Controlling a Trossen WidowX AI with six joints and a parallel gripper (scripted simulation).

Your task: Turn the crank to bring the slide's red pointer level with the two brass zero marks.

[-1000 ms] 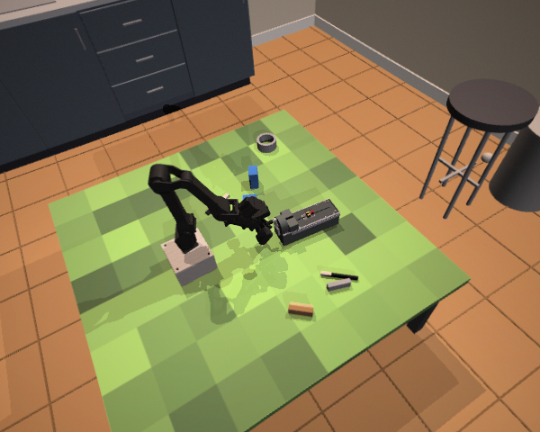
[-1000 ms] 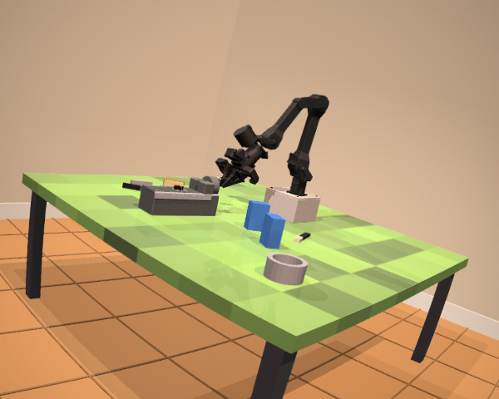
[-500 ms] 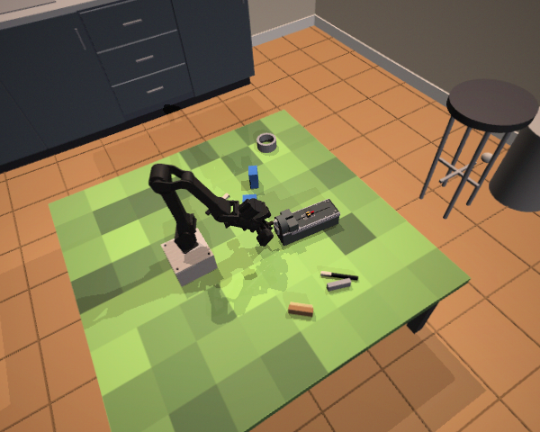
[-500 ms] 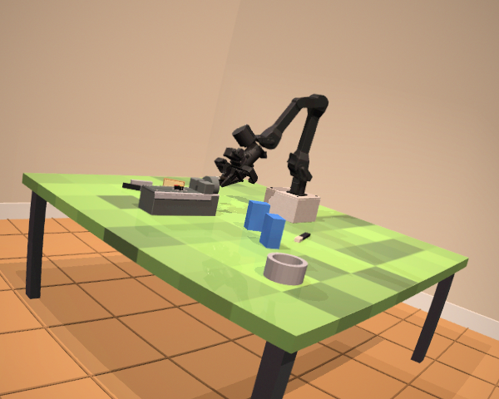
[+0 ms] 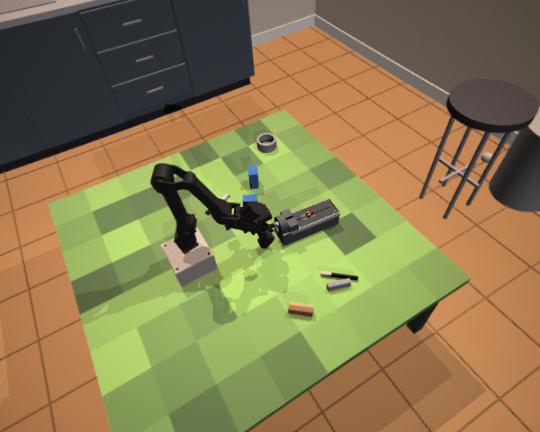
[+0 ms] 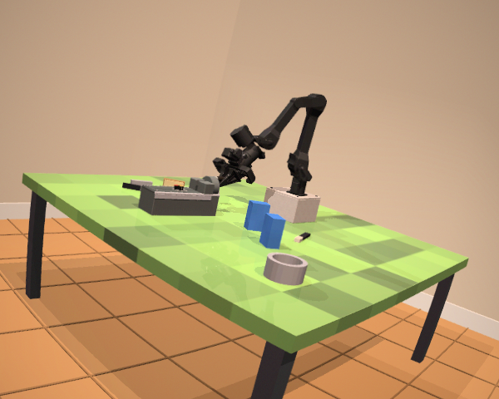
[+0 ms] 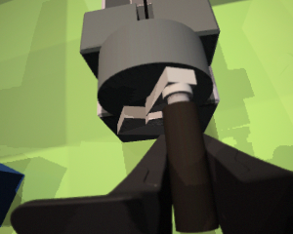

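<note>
Right now my gripper tip is 180 mm short of the red pointer, 40 mm to the left of it and 10 mm above it. Round my gripper tip: crank handle 20 mm behind, 20 mm above; grey bar 320 mm to the right, 80 mm below, 50 mm ahead; wooden block 290 mm to the right, 120 mm behind, 80 mm below.
</note>
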